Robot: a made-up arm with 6 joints.
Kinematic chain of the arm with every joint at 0, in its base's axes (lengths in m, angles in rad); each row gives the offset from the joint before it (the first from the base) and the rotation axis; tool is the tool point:
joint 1: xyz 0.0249 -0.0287 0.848 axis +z
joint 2: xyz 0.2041 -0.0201 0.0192 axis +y
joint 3: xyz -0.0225 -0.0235 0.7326 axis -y
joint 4: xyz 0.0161 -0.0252 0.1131 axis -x
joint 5: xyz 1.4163 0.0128 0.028 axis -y
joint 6: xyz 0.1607 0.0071 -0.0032 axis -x
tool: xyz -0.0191 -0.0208 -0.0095
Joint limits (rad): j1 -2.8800..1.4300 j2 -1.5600..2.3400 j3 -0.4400..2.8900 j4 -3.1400..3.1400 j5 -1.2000..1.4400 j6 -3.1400..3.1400
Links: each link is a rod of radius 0.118 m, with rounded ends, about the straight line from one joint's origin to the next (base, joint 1, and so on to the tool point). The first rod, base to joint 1, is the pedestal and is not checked.
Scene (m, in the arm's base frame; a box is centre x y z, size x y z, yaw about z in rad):
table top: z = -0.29
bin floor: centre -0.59 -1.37 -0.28 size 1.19 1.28 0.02 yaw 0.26
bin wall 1: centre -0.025 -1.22 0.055 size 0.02 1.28 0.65 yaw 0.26
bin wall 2: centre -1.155 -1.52 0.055 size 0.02 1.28 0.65 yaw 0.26
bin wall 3: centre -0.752 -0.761 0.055 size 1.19 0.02 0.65 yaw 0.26
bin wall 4: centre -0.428 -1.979 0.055 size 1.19 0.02 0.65 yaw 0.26
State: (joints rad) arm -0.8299 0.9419 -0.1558 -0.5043 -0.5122 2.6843
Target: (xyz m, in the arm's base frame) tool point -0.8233 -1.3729 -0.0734
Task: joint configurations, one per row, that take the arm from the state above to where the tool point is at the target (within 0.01 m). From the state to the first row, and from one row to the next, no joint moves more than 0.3 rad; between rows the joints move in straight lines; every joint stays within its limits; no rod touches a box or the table.
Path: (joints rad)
1: -1.1155 0.7224 -0.1051 -0.4016 -0.6900 2.7312
2: -1.4010 0.5030 -0.0545 -0.2989 -0.8678 2.7782
3: -1.6866 0.2835 -0.0038 -0.1962 -1.0456 2.8251
4: -1.8295 0.5196 -0.0450 -0.2988 -0.8476 2.7720
5: -1.9725 0.7556 -0.0861 -0.4015 -0.6497 2.7189
6: -2.1154 0.9917 -0.1272 -0.5041 -0.4518 2.6659

